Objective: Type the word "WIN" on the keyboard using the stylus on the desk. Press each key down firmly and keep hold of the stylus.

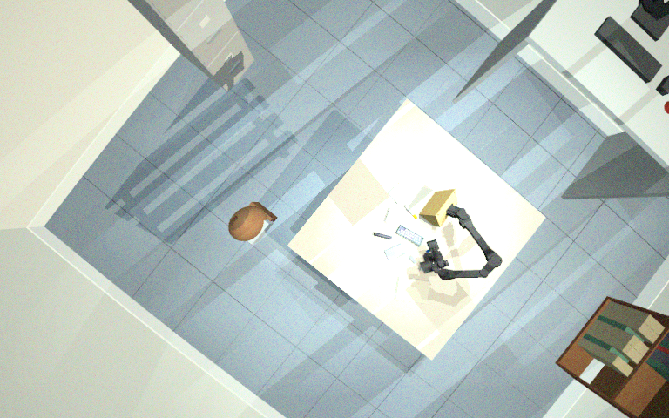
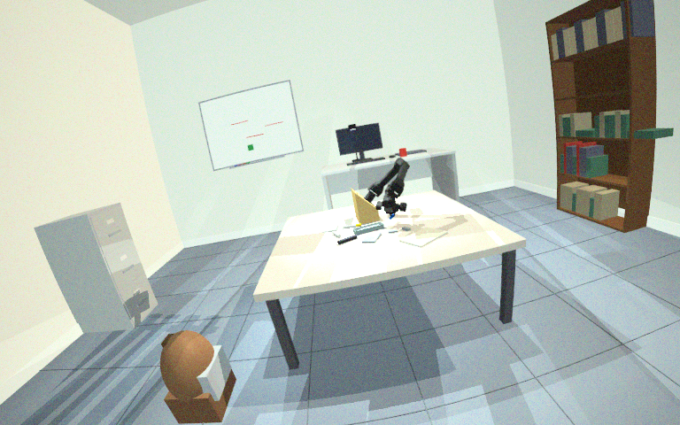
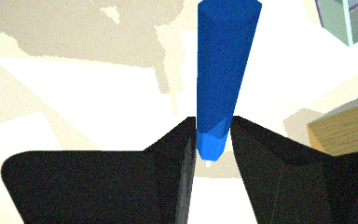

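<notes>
Right now the W key is 12 cm to the right of my gripper tip, 4 cm below it and 3 cm ahead of it. Round my gripper tip: blue stylus 1 cm to the left, 1 cm behind; small block 15 cm ahead, 5 cm below, 3 cm to the right; grey pad 20 cm ahead, 16 cm to the right, 5 cm below.
</notes>
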